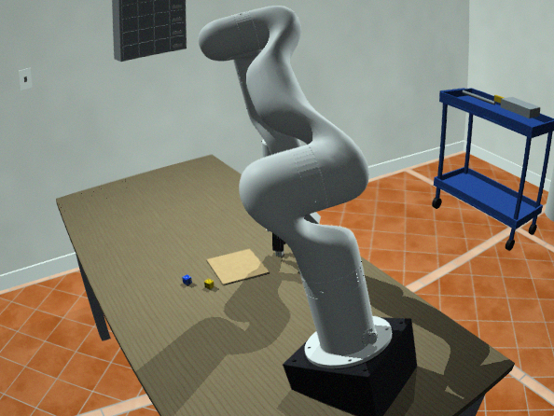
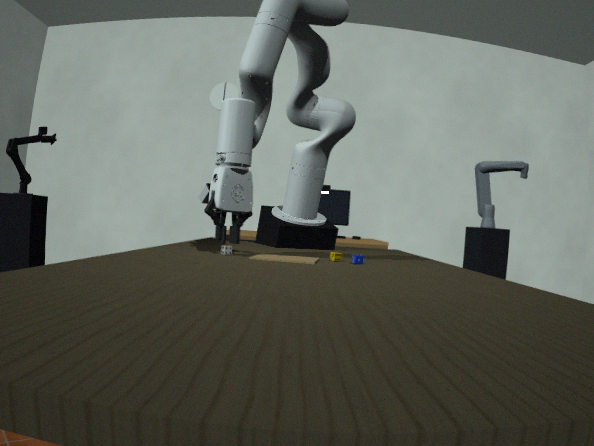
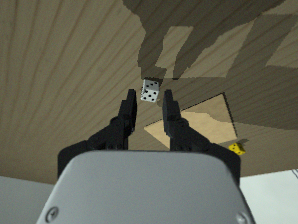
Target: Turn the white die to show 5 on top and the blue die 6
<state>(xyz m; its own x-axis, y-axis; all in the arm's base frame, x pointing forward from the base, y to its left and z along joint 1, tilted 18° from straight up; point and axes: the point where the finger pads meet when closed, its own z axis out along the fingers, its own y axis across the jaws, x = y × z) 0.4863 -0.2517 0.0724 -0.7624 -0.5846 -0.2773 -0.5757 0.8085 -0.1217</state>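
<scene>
The white die is 40 mm below my hand. The rest, counted from my hand: tan mat: 130 mm to the left, 40 mm below, 30 mm ahead; then yellow die: 260 mm to the left, 40 mm below; then blue die: 290 mm to the left, 60 mm ahead, 40 mm below.
</scene>
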